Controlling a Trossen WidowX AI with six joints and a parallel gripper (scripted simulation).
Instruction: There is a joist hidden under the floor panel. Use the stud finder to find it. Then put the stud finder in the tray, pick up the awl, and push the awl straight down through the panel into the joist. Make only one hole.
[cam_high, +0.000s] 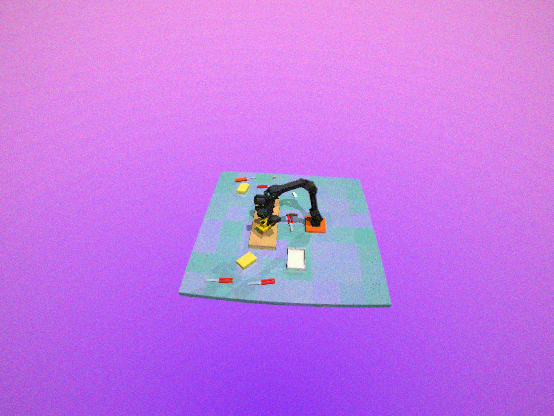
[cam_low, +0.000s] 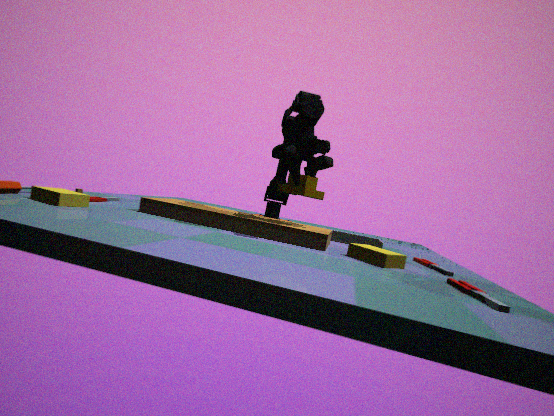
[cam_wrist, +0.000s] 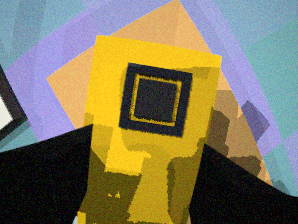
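My gripper tip is now 20 cm past the white tray, 18 cm to the right of it and 13 cm above it. Also, from my gripper tip: yellow stud finder: 2 cm above; then awl: 17 cm behind, 25 cm to the right, 14 cm below.
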